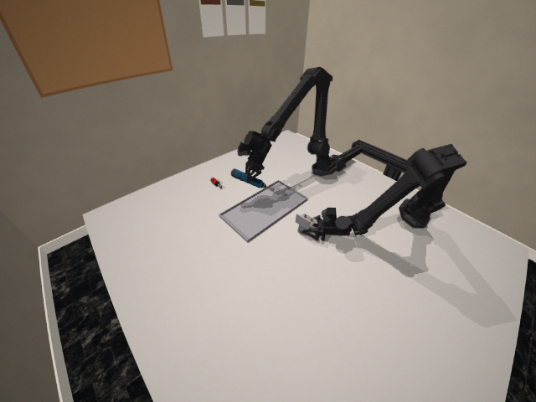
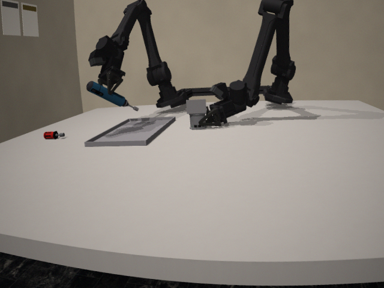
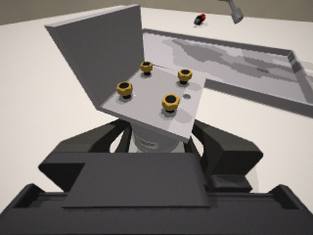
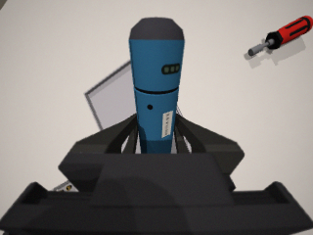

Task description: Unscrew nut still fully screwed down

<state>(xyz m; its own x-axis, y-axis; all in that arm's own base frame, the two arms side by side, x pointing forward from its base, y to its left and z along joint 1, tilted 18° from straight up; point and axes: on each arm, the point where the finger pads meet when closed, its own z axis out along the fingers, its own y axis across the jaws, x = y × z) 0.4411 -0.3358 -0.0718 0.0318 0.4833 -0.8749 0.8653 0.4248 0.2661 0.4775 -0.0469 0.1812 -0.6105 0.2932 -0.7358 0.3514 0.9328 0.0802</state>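
My left hand is 10 mm below the joint module. Round my left hand: short red-handled tool: 570 mm to the right, 90 mm ahead, 10 mm below; l-shaped bracket: 50 mm above; grey tray: 240 mm to the right, 30 mm ahead, 20 mm below.
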